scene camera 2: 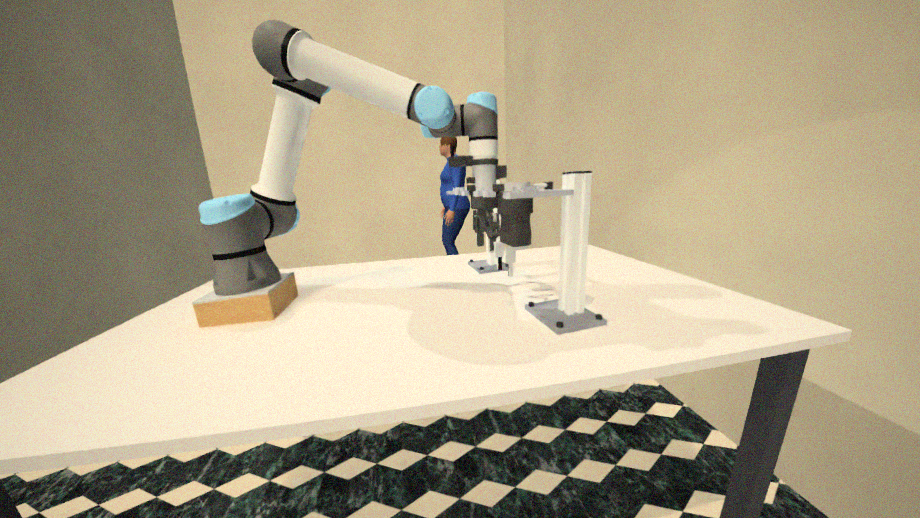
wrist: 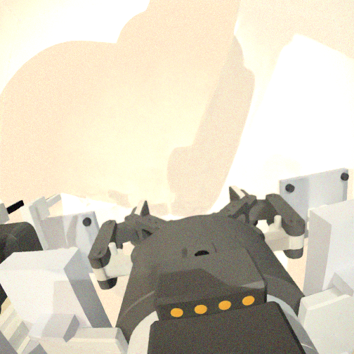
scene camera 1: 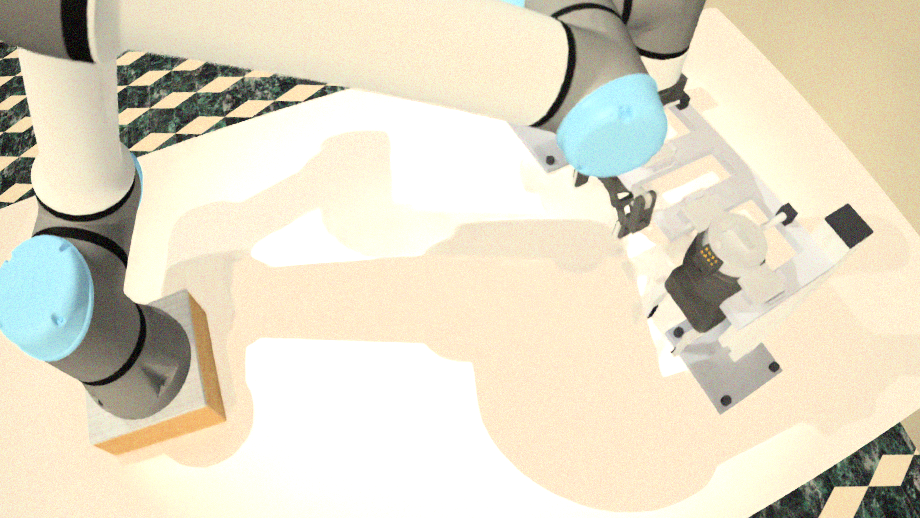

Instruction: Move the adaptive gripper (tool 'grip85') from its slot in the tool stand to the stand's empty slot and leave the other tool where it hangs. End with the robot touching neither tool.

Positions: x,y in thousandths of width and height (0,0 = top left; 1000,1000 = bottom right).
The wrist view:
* adaptive gripper: 586,744
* tool stand: 154,835
